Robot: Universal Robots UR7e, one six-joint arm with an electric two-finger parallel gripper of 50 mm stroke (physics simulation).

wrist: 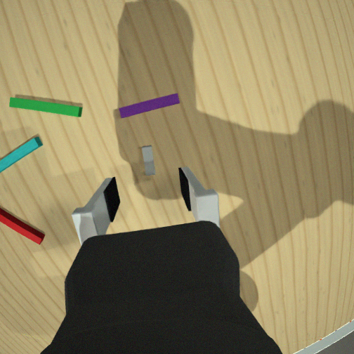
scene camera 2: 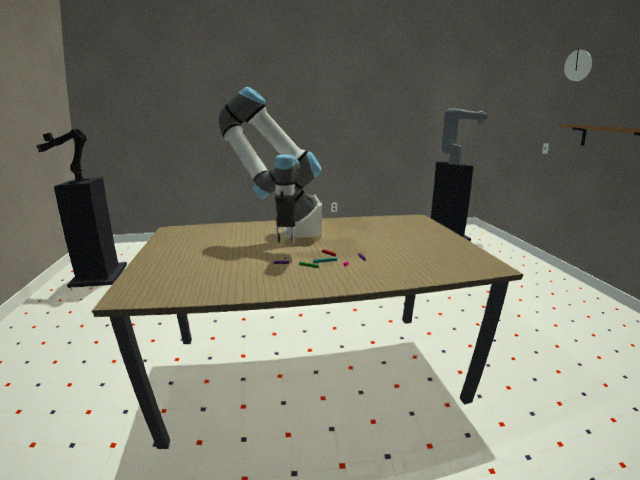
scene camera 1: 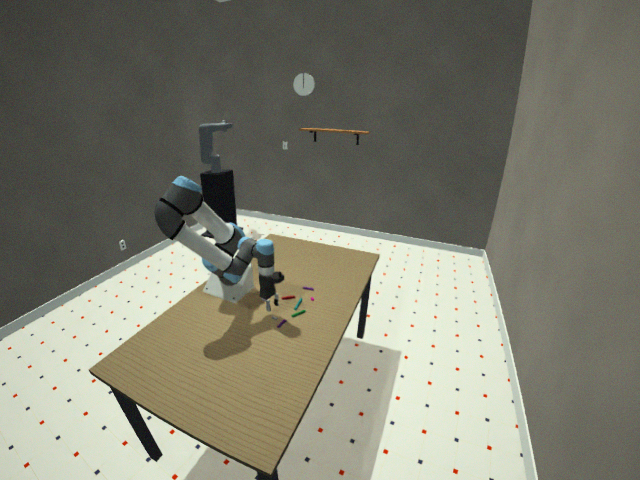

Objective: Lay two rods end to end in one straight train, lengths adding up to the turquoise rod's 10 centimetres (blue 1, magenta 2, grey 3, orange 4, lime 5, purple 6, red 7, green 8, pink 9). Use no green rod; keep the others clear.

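Places are measured from the arm's base along level axes (x right, y ahead, z up), in centimetres.
Where they show: gripper, fingertip midpoint: (scene camera 2: 285,242) (scene camera 1: 272,307); arm's base, origin of the base link: (scene camera 2: 306,210).
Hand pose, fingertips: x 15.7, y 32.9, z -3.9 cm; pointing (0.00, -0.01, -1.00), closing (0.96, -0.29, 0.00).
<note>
Each offset is from my fingertips to the top centre of the thing.
My gripper (scene camera 1: 272,305) (scene camera 2: 285,240) (wrist: 148,185) is open and empty, above the table near the grey rod. The grey rod {dx +0.3, dy +0.8, dz -5.5 cm} (scene camera 1: 275,317) (scene camera 2: 285,256) (wrist: 148,160) lies flat in the arm's shadow, just ahead of the fingertips in the wrist view. The red rod {dx -18.2, dy +0.5, dz -5.5 cm} (scene camera 1: 288,297) (scene camera 2: 328,252) (wrist: 21,226) lies apart from it, at the left edge of the wrist view. The turquoise rod {dx -14.7, dy +7.7, dz -5.5 cm} (scene camera 1: 298,303) (scene camera 2: 325,260) (wrist: 20,154) lies between the red and green rods. It is cut off by the wrist view's left edge, as is the red rod.
A purple rod {dx +2.7, dy +5.9, dz -5.5 cm} (scene camera 1: 281,323) (scene camera 2: 281,262) (wrist: 149,105) lies beyond the grey one. The green rod {dx -7.3, dy +10.7, dz -5.5 cm} (scene camera 1: 298,313) (scene camera 2: 309,265) (wrist: 46,107) lies beside turquoise. A second purple rod {dx -30.5, dy +7.7, dz -5.5 cm} (scene camera 1: 308,288) (scene camera 2: 361,256) and a magenta rod {dx -21.7, dy +13.1, dz -5.5 cm} (scene camera 1: 312,299) (scene camera 2: 345,264) lie on the table's far side in scene camera 1.
</note>
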